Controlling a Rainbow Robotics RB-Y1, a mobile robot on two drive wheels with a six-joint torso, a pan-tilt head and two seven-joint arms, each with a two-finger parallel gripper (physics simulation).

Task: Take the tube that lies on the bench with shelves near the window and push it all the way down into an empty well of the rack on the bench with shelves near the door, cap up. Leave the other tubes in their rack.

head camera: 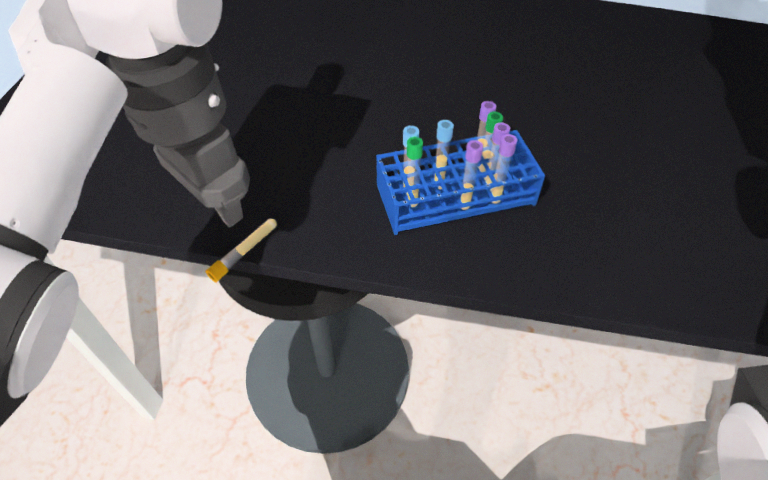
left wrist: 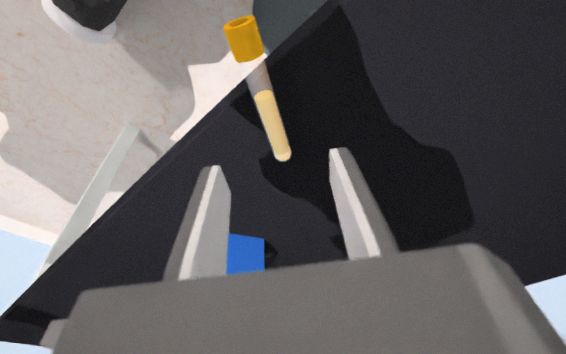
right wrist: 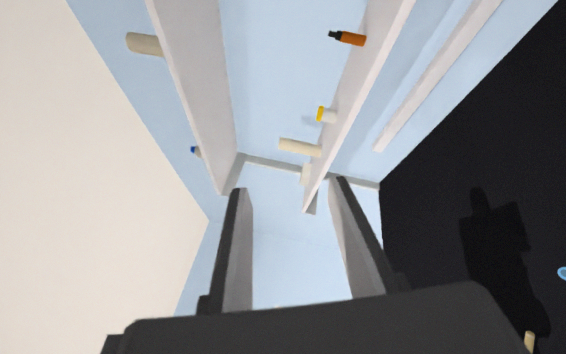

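A tube with an orange-yellow cap lies on the black bench at its front edge, cap over the edge. My left gripper is partly open and empty, above the bench beside the tube's rounded end. The blue rack stands to the right in the head view. It holds several upright tubes with light blue, green and purple caps, and has empty wells. My right gripper is partly open and empty, and does not show in the head view. Which bench this is, I cannot tell.
A round stool stands on the floor below the bench's front edge, its seat partly under it. Wall shelves carry an orange bottle, a yellow-capped jar and other containers. A pale bench leg slants down at the left.
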